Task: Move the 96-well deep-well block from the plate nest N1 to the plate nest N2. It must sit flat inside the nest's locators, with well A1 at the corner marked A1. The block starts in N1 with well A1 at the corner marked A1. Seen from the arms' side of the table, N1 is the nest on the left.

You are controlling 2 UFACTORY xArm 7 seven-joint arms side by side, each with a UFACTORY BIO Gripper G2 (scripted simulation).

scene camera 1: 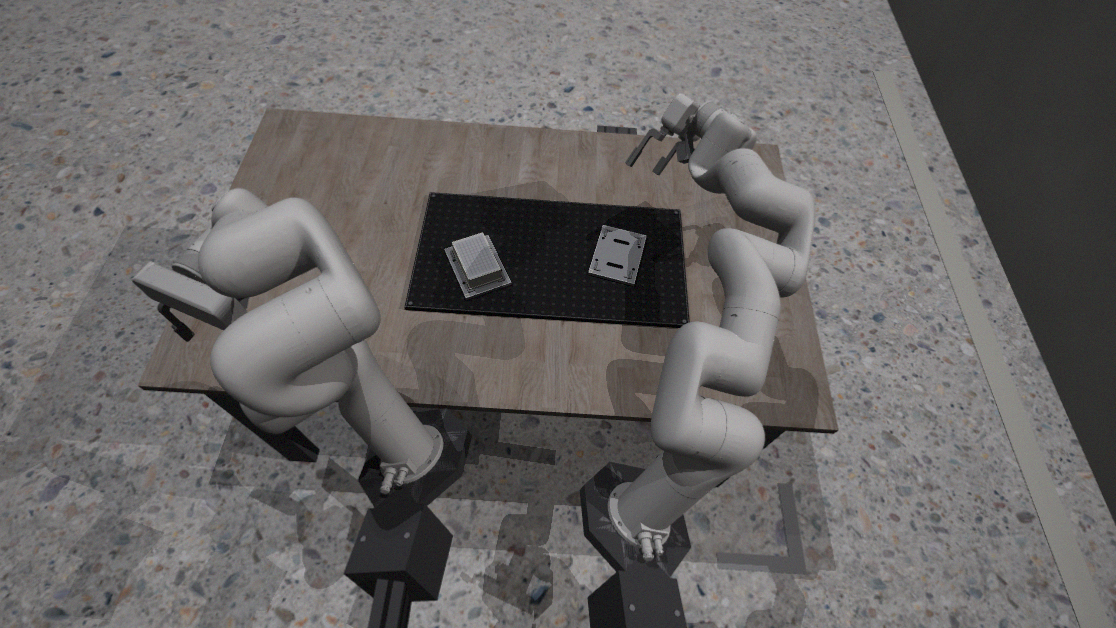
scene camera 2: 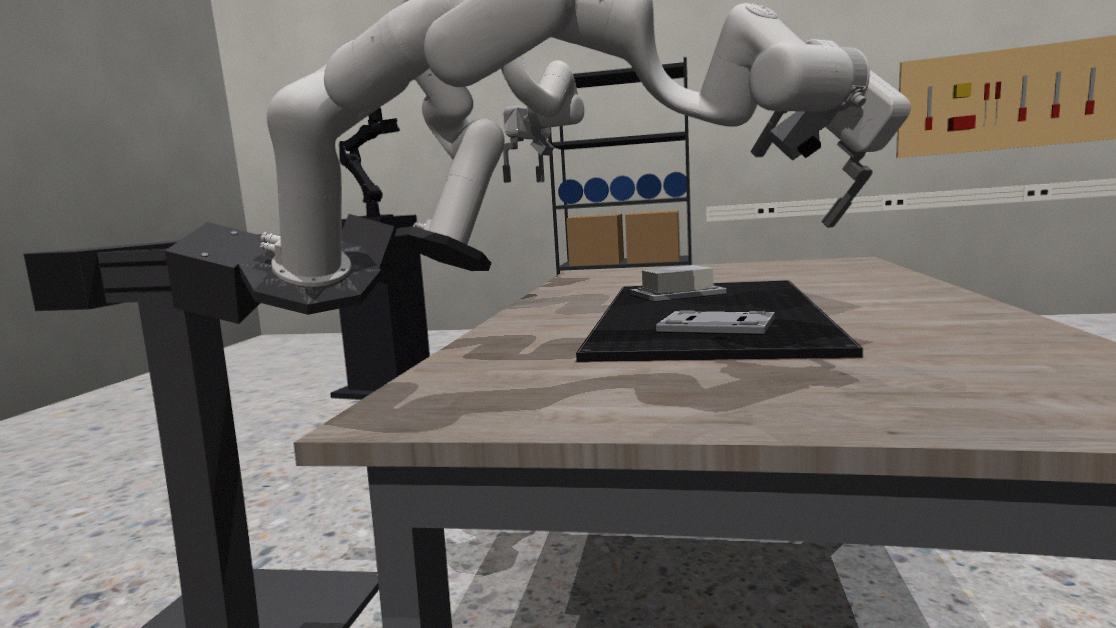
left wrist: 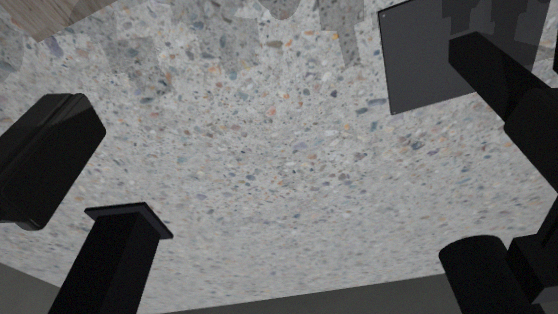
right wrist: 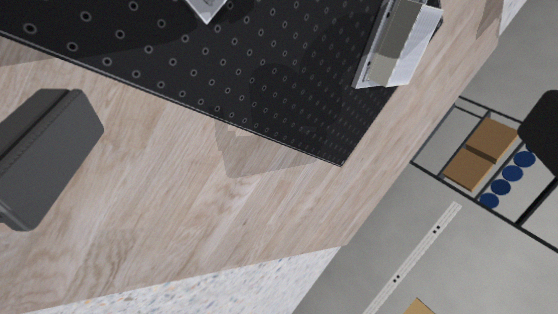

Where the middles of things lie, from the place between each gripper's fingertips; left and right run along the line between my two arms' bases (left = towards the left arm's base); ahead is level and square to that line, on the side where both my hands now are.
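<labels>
Nest N2 [scene camera 1: 607, 250]: 610 mm ahead of my left hand, 630 mm to the right of it, 280 mm below it. Pale deep-well block [scene camera 1: 476, 260]: my left hand 470 mm short of it, 290 mm to the left of it, 250 mm above it.
From my right hand, nest N2: 120 mm behind, 20 mm to the left, 220 mm below. Pale deep-well block, from my right hand: 260 mm behind, 360 mm to the left, 190 mm below.
</labels>
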